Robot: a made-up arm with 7 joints.
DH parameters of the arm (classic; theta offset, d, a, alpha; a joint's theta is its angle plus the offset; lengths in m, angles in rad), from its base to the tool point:
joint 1: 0 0.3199 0 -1.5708
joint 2: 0 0 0 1.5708
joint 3: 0 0.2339 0.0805 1.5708
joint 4: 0 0 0.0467 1.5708
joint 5: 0 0.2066 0 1.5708
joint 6: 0 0 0.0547 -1.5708
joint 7: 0 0.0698 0 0
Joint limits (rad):
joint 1: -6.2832..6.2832
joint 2: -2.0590..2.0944
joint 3: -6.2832..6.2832
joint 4: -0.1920..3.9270
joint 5: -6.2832..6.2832
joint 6: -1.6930..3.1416
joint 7: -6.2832..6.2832
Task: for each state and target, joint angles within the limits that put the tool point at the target. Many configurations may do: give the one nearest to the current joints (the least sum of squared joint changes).
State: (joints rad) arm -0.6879 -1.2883 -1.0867 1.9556 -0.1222 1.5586 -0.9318
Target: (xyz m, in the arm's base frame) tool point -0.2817 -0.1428 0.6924
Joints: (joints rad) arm -0.4843 -0.9427 -0.9087 2.1038 -0.0965 1.3393 -0.9318
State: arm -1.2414 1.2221 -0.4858 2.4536 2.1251 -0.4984 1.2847
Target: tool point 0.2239 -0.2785 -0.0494
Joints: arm -0.7351 1.8618 -0.0255 2.4010 2.1532 -0.0760 1.2847
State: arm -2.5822 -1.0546 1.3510 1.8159 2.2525 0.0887 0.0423
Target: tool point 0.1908 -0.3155 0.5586
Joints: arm -2.9512 -0.9114 1.3636 1.5651 2.2827 0.0820 0.0423
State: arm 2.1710 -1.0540 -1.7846 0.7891 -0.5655 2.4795 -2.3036
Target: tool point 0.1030 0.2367 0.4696
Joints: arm 2.8083 -0.6642 -1.1300 1.2116 -0.4748 2.2013 -2.3036
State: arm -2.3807 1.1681 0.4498 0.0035 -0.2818 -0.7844 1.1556
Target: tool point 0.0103 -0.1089 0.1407
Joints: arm -2.3817 1.2663 0.3277 -0.0165 -0.2295 -0.7425 1.1556
